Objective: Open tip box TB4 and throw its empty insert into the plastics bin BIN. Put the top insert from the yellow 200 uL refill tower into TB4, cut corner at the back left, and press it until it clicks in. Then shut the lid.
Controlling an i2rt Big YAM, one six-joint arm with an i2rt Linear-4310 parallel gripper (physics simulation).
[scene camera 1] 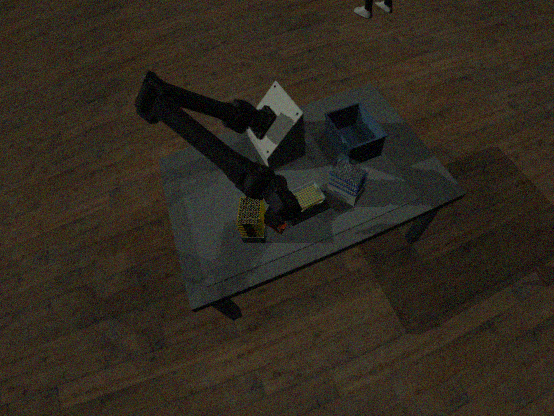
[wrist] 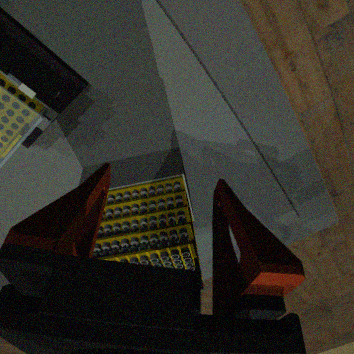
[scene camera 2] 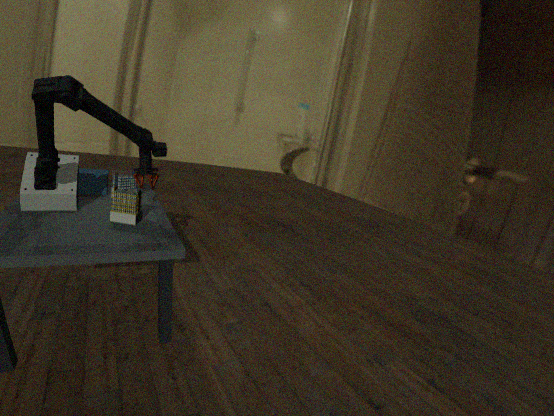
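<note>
The yellow refill tower (scene camera 1: 251, 217) (scene camera 2: 125, 202) (wrist: 150, 220) stands upright on the table, with rows of tips in yellow layers. A low box with a pale yellow holed top (scene camera 1: 309, 196) (wrist: 12, 115), seemingly TB4, lies between the two towers; its label is not readable, and its lid's state is hard to tell. The blue bin BIN (scene camera 1: 355, 132) (scene camera 2: 93, 182) stands at the back right in scene camera 1. My gripper (scene camera 1: 282, 228) (scene camera 2: 146, 184) (wrist: 163, 177) is open and empty, its orange fingers pointing down beside the yellow tower, on the side towards the box.
A blue-layered refill tower (scene camera 1: 347, 177) (scene camera 2: 126, 181) stands between the box and the bin. A black panel or wall (wrist: 45, 60) adjoins the box in the wrist view. The white arm base (scene camera 1: 287, 102) (scene camera 2: 48, 201) stands on the table (scene camera 1: 200, 260) (scene camera 2: 90, 242). The scene is dim.
</note>
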